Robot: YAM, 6 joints.
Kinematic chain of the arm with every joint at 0, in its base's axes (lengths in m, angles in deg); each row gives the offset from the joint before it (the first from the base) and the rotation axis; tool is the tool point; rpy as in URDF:
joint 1: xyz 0 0 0.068 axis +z
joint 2: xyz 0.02 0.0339 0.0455 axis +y
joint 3: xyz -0.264 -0.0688 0 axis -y
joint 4: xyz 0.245 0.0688 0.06 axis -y
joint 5: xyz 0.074 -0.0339 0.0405 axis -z
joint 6: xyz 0.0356 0 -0.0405 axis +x
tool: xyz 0 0 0 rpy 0 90 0
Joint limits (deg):
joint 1: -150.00..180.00
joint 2: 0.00..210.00
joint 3: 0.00..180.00
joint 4: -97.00..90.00
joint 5: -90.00..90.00
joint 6: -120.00..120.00
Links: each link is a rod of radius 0.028 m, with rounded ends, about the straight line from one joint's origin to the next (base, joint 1, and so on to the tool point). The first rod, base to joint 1, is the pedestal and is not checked.
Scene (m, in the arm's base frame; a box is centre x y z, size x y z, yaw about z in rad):
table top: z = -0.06
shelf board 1: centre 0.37 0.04 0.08 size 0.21 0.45 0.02 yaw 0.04
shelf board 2: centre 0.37 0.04 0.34 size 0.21 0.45 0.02 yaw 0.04
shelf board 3: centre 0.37 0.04 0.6 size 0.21 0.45 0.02 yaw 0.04
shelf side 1: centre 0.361 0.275 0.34 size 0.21 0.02 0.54 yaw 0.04
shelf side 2: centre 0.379 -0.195 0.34 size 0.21 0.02 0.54 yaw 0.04
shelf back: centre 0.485 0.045 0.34 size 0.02 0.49 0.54 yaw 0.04
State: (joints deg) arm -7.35 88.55 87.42 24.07 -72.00 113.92
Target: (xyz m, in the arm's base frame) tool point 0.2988 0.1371 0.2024
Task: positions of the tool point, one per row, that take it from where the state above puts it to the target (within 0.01 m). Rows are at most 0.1 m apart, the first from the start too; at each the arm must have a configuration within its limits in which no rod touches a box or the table.
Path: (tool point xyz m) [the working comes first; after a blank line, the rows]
Joints at the target: 18.63 94.48 49.16 14.68 -75.38 113.92
Straight joint move there: touches shelf board 2.

1: 0.2780 -0.0188 0.4770
2: 0.2185 -0.0207 0.4768
3: 0.1637 -0.0167 0.4657
4: 0.1947 0.0164 0.4014
5: 0.2018 0.0602 0.3336
6: 0.1830 0.1024 0.2660
7: 0.1423 0.1308 0.2024
8: 0.1909 0.1394 0.2116
9: 0.2439 0.1419 0.2117
10: 0.2988 0.1371 0.2024

